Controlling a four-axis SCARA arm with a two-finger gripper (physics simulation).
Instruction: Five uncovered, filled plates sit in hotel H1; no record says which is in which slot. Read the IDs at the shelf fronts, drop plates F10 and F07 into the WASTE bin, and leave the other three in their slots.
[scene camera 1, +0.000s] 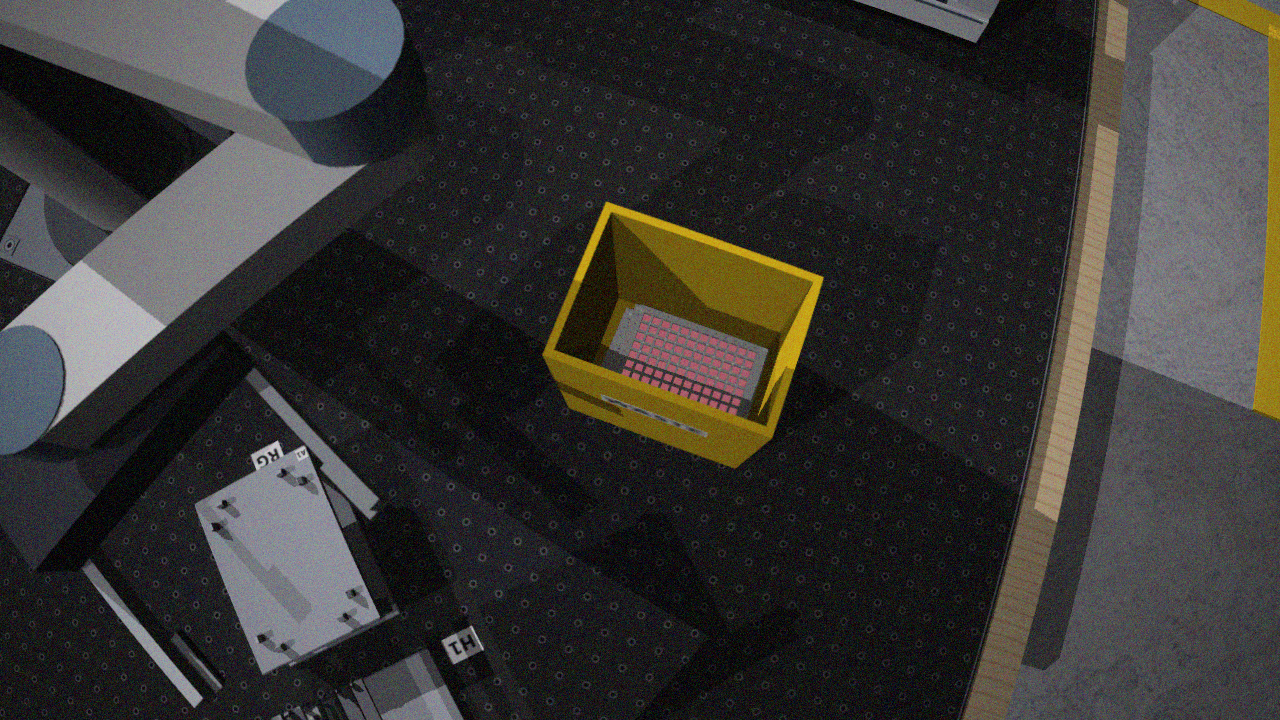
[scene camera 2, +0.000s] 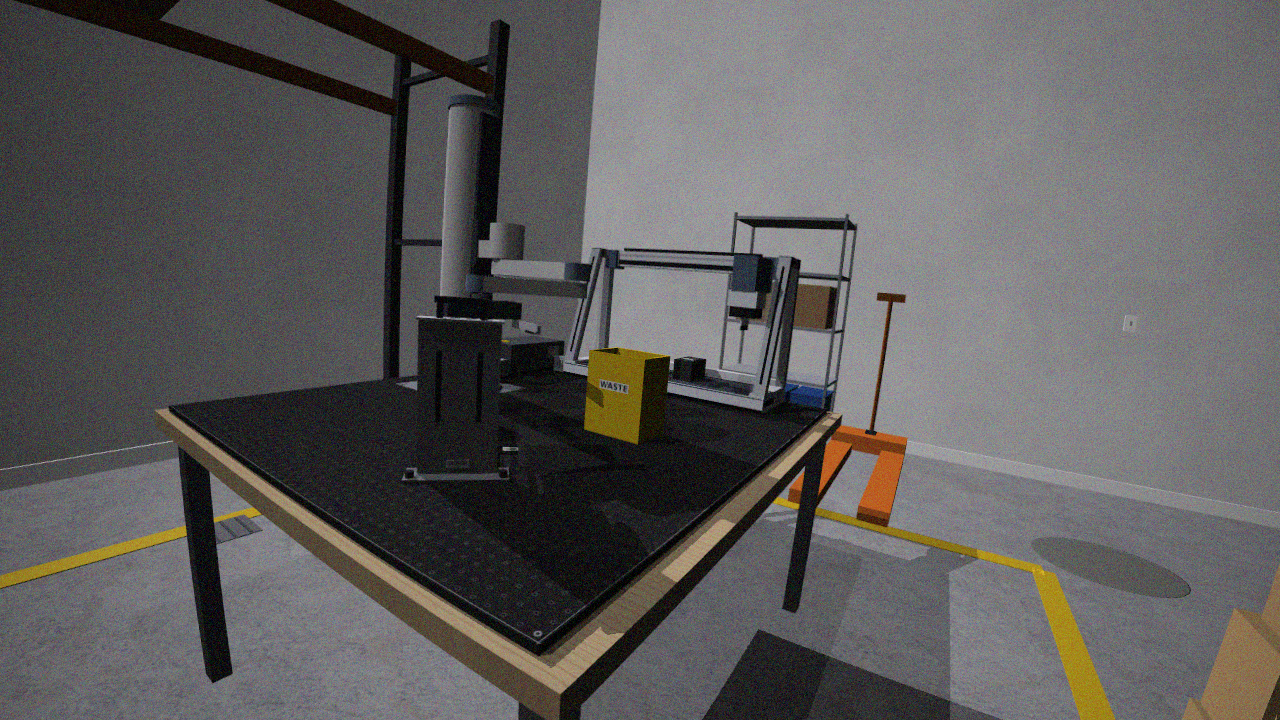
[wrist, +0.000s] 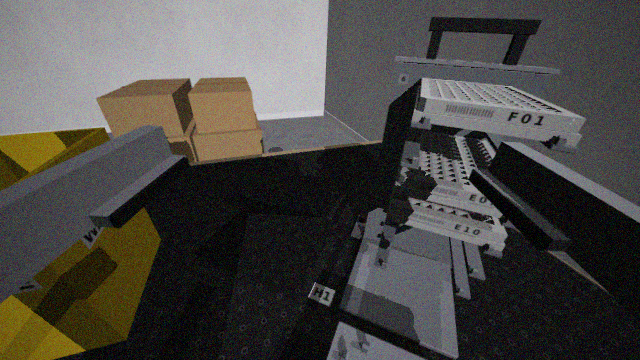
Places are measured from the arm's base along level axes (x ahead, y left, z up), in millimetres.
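Pixels of known places: gripper, fingertip midpoint: (scene camera 1: 290, 605) (scene camera 2: 503, 329) (wrist: 329, 152); arm's base at its link origin: (scene camera 1: 143, 178).
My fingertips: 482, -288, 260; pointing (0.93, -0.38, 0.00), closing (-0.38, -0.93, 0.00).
Note:
Ahead of a thing's pixels: the offset from my fingertips to its middle, as dx, dy, dz. "spot": to the spot under its first point.
The hotel H1 {+68, -168, -87} (wrist: 400, 112) (scene camera 2: 434, 349) stands upright on the table; its plates show in the wrist view: F01 {+39, -140, +12} (wrist: 500, 112) on top, then a plate reading E0 {+39, -140, -44} (wrist: 462, 193) with its last character hidden by a finger, then E10 {+39, -140, -73} (wrist: 450, 222) lowest. The yellow WASTE bin {+164, +262, -147} (scene camera 1: 662, 431) (scene camera 2: 614, 411) (wrist: 137, 280) holds a pink-welled plate {+173, +267, -220} (scene camera 1: 693, 353), lying flat at the bottom; its ID does not show, and I cannot tell if another lies under it. My gripper (scene camera 1: 288, 604) (wrist: 329, 152) is open and empty, above the RG stand, facing the hotel side.
The pale RG stand (scene camera 1: 286, 564) with small dark pegs is between the bin and the hotel. A gantry machine (scene camera 2: 684, 257) and a dark box-shaped unit {spot: -517, +650, -179} (scene camera 2: 532, 355) stand behind the bin. Cardboard boxes (wrist: 225, 107) stand beyond the table edge.

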